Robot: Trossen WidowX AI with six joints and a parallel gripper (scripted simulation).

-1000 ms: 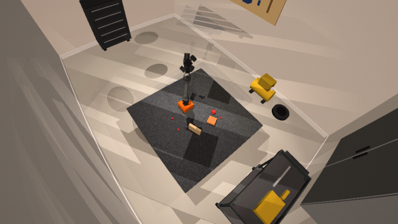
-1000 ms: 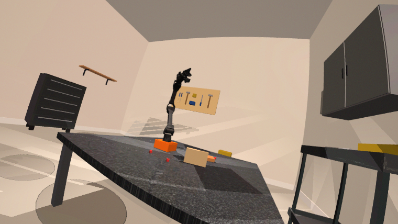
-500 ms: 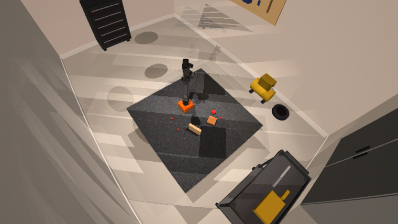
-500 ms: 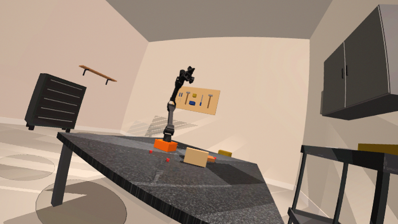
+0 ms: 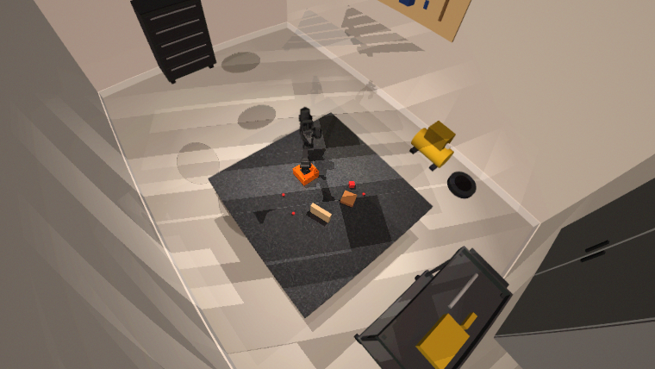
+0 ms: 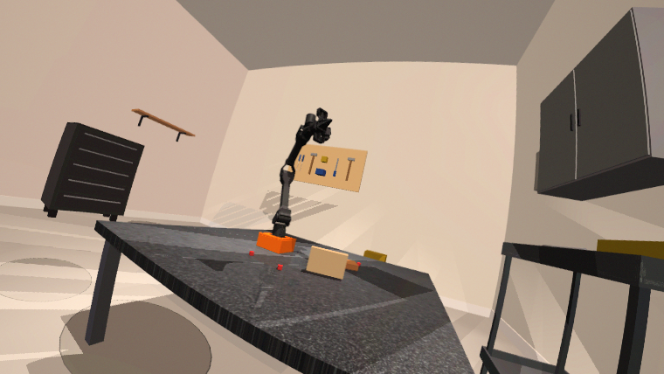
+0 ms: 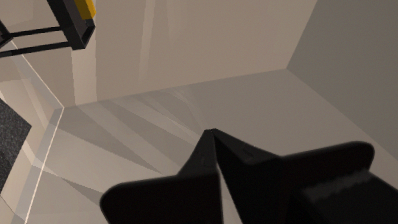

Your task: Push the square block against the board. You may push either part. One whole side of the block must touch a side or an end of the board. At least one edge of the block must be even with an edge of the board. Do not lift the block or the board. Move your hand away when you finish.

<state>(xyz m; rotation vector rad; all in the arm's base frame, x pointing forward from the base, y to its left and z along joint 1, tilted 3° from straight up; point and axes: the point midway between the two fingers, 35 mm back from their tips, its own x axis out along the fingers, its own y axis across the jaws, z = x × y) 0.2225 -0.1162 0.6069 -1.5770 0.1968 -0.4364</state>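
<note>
My gripper tip is 14 cm short of the tan board, 2 cm to the right of it and 65 cm above it. From my gripper tip the other things lie so: red cube 5 cm ahead, 38 cm to the left, 68 cm below; square block 14 cm ahead, 28 cm to the left, 68 cm below.
</note>
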